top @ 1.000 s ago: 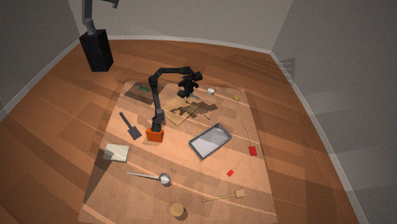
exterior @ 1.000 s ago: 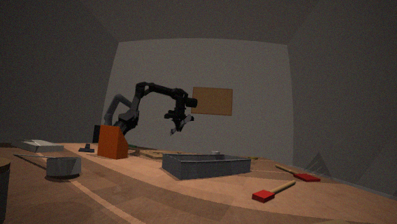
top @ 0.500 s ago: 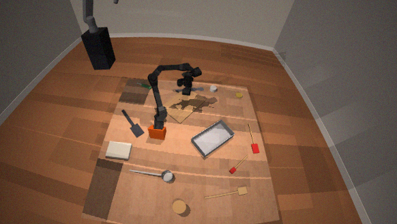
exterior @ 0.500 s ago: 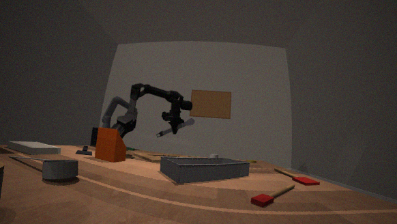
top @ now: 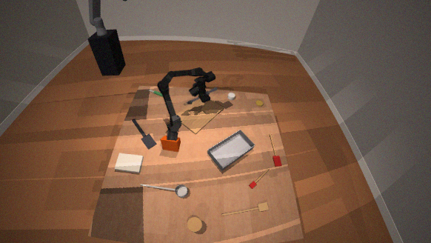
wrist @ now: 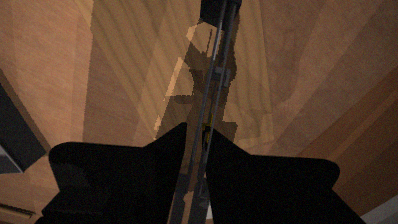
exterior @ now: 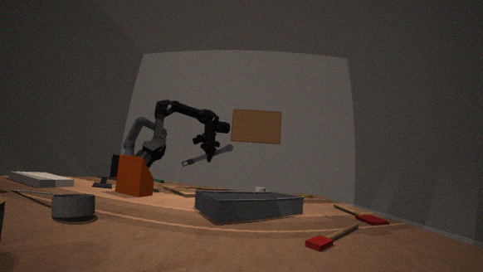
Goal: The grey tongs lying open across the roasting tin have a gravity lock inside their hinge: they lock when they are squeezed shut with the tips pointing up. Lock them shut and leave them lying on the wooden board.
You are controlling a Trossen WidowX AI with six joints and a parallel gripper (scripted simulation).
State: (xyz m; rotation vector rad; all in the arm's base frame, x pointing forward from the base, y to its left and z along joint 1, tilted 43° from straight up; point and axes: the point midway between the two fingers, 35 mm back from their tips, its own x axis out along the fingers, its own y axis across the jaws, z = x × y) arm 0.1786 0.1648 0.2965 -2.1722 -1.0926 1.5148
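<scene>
The wooden board is 10 mm behind my gripper tip and 150 mm below it. Also, from my gripper tip: grey roasting tin: 220 mm ahead, 350 mm to the right, 130 mm below; then green tool: 430 mm behind, 240 mm to the left, 150 mm below; then black spatula: 430 mm behind, 230 mm to the right, 150 mm below.
</scene>
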